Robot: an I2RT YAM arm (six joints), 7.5 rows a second.
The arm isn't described. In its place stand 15 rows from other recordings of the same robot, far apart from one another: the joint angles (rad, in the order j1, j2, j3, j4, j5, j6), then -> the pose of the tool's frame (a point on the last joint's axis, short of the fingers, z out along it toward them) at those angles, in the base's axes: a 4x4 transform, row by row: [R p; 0 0 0 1], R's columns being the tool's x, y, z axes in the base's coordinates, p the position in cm.
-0.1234, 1.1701, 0.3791, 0.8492, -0.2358, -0.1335 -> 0.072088, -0.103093, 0.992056, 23.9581; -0.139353, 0.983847, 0.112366, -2.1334; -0.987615, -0.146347, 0.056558, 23.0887; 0, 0, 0, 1
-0.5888, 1.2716, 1.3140, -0.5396, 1.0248, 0.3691 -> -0.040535, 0.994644, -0.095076, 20.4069; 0.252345, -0.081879, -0.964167, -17.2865; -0.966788, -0.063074, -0.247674, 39.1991; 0, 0, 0, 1
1.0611, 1.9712, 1.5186, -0.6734, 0.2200, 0.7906 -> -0.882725, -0.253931, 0.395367, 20.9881; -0.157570, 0.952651, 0.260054, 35.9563; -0.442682, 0.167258, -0.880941, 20.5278; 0, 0, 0, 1
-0.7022, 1.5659, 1.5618, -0.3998, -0.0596, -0.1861 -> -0.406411, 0.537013, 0.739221, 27.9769; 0.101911, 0.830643, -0.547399, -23.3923; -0.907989, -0.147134, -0.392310, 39.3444; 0, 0, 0, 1
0.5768, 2.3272, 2.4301, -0.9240, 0.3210, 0.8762 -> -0.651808, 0.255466, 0.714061, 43.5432; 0.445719, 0.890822, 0.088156, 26.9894; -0.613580, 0.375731, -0.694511, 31.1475; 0, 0, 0, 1
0.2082, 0.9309, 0.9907, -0.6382, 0.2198, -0.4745 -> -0.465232, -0.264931, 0.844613, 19.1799; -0.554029, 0.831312, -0.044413, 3.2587; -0.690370, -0.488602, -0.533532, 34.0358; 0, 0, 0, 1
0.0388, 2.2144, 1.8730, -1.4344, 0.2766, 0.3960 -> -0.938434, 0.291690, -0.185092, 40.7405; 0.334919, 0.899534, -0.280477, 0.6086; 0.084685, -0.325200, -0.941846, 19.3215; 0, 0, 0, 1
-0.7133, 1.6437, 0.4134, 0.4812, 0.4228, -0.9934 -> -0.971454, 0.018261, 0.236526, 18.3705; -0.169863, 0.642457, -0.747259, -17.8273; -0.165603, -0.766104, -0.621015, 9.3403; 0, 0, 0, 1
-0.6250, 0.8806, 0.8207, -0.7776, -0.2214, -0.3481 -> -0.720438, 0.219005, 0.658031, 14.4742; 0.109426, 0.972841, -0.203976, -9.4789; -0.684832, -0.074946, -0.724837, 28.1519; 0, 0, 0, 1
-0.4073, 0.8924, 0.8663, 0.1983, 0.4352, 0.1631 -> 0.275499, 0.705208, 0.653285, 18.2760; 0.041503, 0.670225, -0.740997, -9.5193; -0.960405, 0.231257, 0.155378, 39.0843; 0, 0, 0, 1
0.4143, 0.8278, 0.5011, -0.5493, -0.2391, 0.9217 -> -0.847187, 0.239883, 0.474057, 14.5102; 0.472945, 0.747036, 0.467184, 7.3020; -0.242068, 0.619995, -0.746330, 20.2710; 0, 0, 0, 1
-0.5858, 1.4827, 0.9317, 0.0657, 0.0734, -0.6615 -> -0.678627, 0.238949, 0.694528, 27.6689; -0.284970, 0.785868, -0.548820, -18.6713; -0.676947, -0.570364, -0.465218, 24.8250; 0, 0, 0, 1
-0.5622, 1.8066, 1.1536, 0.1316, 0.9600, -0.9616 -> -0.984756, 0.173216, -0.015901, 31.8316; 0.064502, 0.278744, -0.958197, -23.5013; -0.161542, -0.944615, -0.285667, 22.1968; 0, 0, 0, 1
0.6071, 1.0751, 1.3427, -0.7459, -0.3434, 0.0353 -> -0.405410, -0.768845, 0.494489, 16.5881; -0.241140, 0.611723, 0.753423, 12.9818; -0.881756, 0.186204, -0.433398, 41.8883; 0, 0, 0, 1
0.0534, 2.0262, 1.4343, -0.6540, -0.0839, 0.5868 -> -0.832267, 0.457450, 0.313161, 40.7116; 0.508054, 0.855423, 0.100660, 2.4749; -0.221839, 0.242879, -0.944350, 15.9946; 0, 0, 0, 1
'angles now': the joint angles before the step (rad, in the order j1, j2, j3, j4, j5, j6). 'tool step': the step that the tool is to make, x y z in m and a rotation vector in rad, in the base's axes. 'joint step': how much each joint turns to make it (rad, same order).
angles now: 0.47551, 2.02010, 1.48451, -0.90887, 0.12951, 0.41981
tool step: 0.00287, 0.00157, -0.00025, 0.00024, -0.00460, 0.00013
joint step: 0.00038, 0.01069, 0.01451, 0.00038, 0.00191, 0.00001
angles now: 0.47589, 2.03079, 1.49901, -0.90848, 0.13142, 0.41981
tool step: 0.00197, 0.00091, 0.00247, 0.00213, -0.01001, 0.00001
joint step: 0.00000, 0.00153, 0.01182, -0.00037, 0.00267, -0.00038
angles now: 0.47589, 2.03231, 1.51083, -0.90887, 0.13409, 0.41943
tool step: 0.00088, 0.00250, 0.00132, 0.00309, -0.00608, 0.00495
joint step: 0.00458, 0.00304, 0.00952, 0.00039, 0.00000, -0.00038
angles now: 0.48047, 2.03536, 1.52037, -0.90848, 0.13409, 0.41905
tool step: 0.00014, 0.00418, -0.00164, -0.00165, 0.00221, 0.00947
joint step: 0.00916, 0.01029, 0.00877, -0.00115, 0.00038, -0.00037
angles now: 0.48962, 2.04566, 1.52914, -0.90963, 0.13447, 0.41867
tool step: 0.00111, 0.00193, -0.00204, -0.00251, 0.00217, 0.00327
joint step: 0.00305, 0.01032, 0.00726, 0.00001, 0.00115, -0.00039
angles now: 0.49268, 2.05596, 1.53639, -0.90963, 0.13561, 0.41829
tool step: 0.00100, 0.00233, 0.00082, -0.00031, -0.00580, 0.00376
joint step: 0.00419, 0.00457, 0.00989, -0.00037, 0.00306, -0.00001
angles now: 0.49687, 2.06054, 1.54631, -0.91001, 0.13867, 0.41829
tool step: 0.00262, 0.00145, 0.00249, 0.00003, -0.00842, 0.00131
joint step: 0.00039, 0.00572, 0.01831, -0.00496, 0.00381, -0.00152
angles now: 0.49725, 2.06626, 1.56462, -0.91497, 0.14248, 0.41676
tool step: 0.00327, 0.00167, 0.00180, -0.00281, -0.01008, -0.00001
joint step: 0.00040, 0.00916, 0.02060, -0.00381, 0.00725, -0.00075
